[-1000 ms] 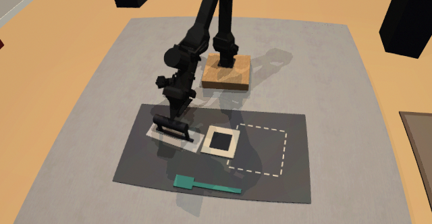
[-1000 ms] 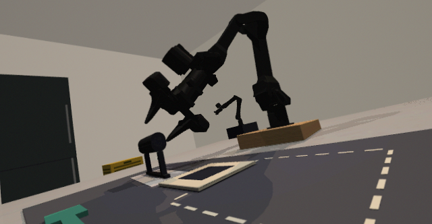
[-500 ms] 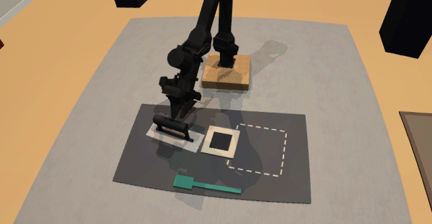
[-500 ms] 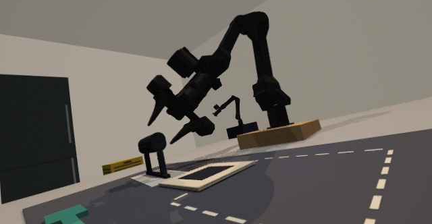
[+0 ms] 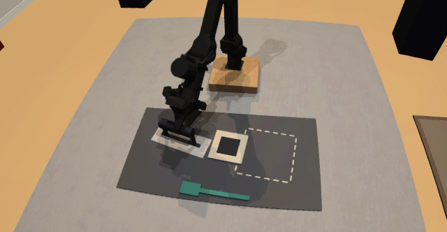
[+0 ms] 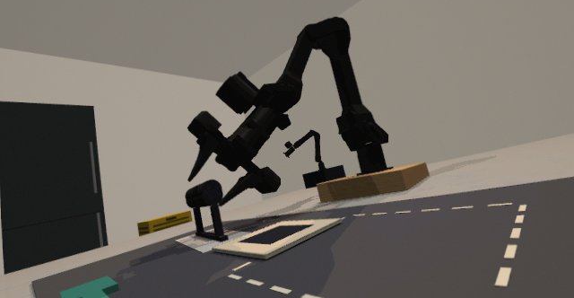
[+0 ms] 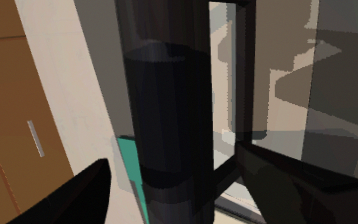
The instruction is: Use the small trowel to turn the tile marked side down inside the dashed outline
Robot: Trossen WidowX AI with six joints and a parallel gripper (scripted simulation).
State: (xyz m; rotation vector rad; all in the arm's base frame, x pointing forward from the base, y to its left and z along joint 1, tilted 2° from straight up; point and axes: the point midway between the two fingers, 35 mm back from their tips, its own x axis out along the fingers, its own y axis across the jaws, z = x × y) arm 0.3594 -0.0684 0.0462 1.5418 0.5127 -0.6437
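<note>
The cream tile is 20 mm behind my gripper tip, 150 mm to the left of it and 70 mm below it. The rest, counted from my gripper tip: dark mat: 10 mm ahead, 130 mm to the left, 90 mm below; then teal trowel: 150 mm ahead, 130 mm to the left, 70 mm below.
</note>
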